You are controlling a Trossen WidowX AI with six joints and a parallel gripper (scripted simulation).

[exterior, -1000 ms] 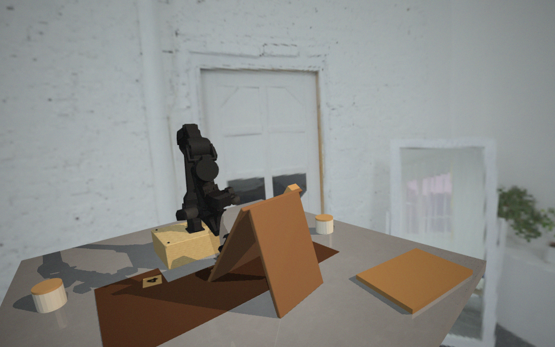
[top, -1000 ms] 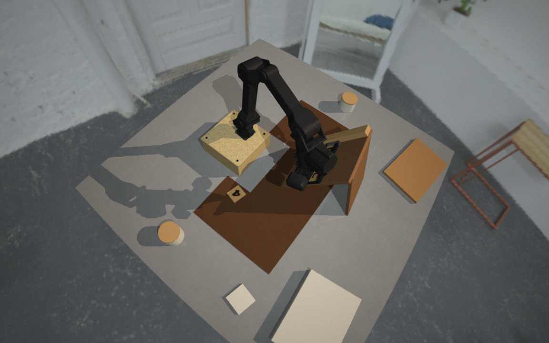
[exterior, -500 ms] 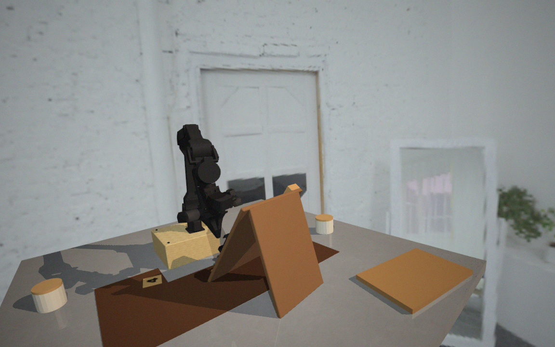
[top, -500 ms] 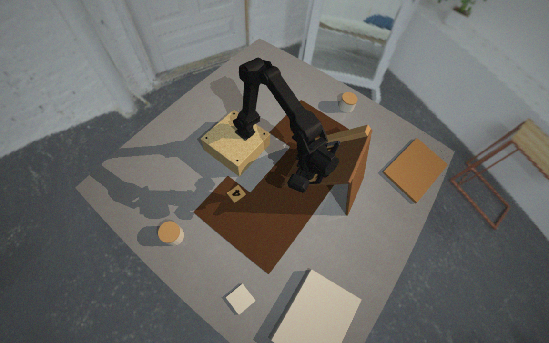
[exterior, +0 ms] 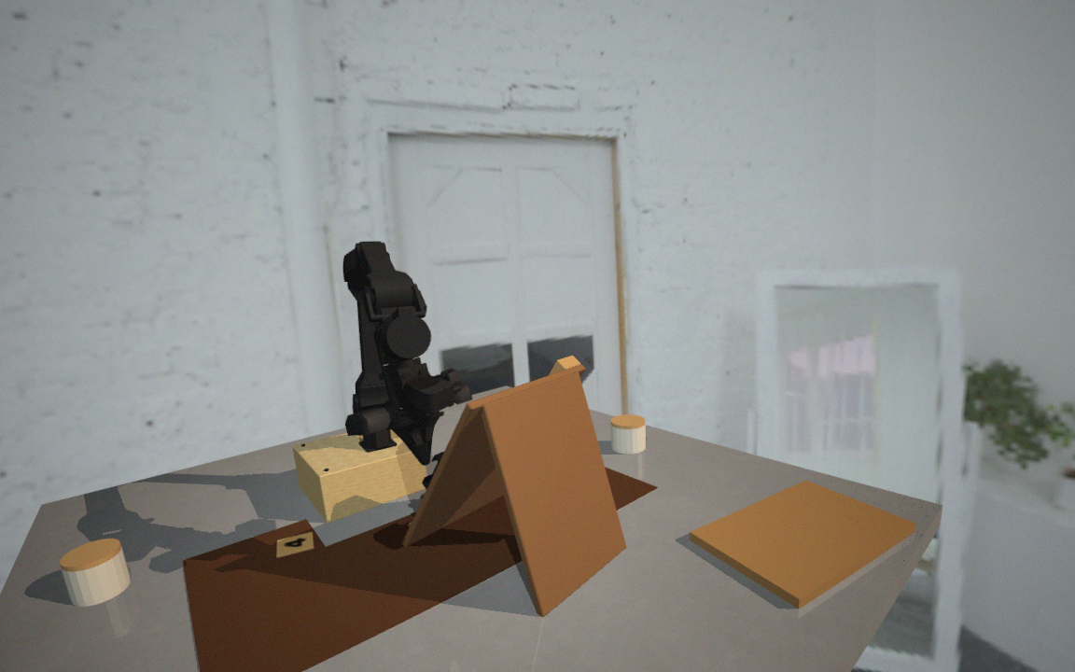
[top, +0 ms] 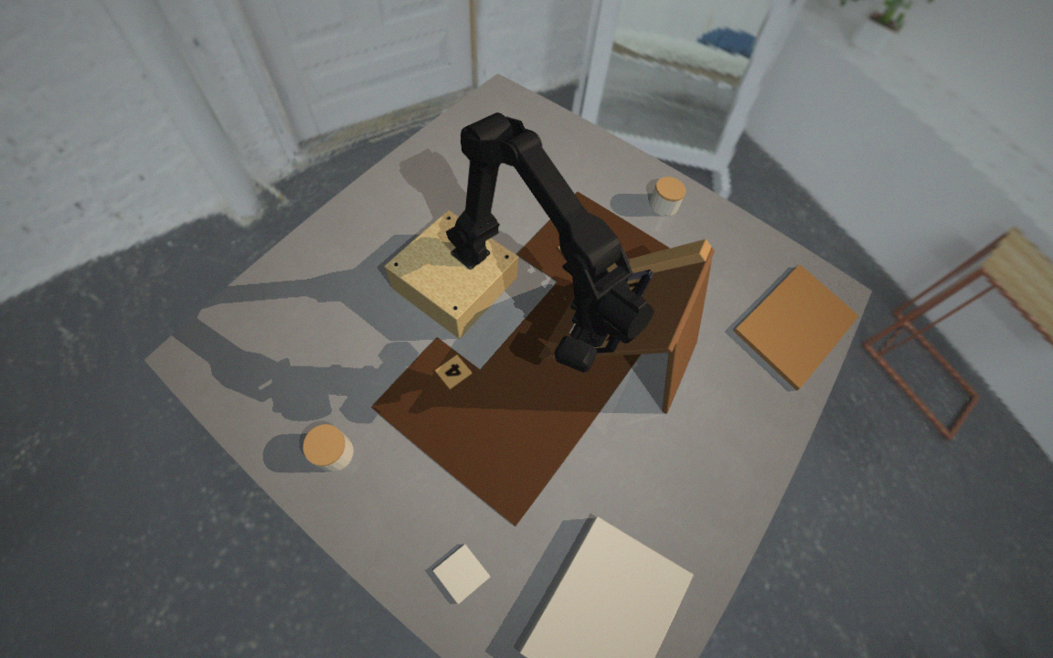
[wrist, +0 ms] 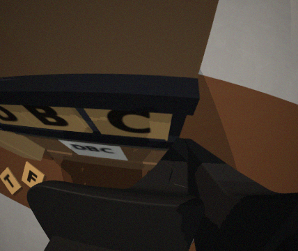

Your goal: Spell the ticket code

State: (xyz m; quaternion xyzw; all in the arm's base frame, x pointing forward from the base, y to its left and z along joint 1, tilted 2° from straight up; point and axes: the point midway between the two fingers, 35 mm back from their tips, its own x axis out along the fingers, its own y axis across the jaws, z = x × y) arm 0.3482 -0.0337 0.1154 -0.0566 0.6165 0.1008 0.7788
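My gripper tip is now 4 cm to the right of the C tile and 1 cm above it. From my gripper tip the other things lie so: brown mat (17 cm below, 15 cm behind, 3 cm to the left); then D tile (15 cm to the left, 2 cm behind, 1 cm below); then white ticket (9 cm to the left, 9 cm below, 6 cm behind).
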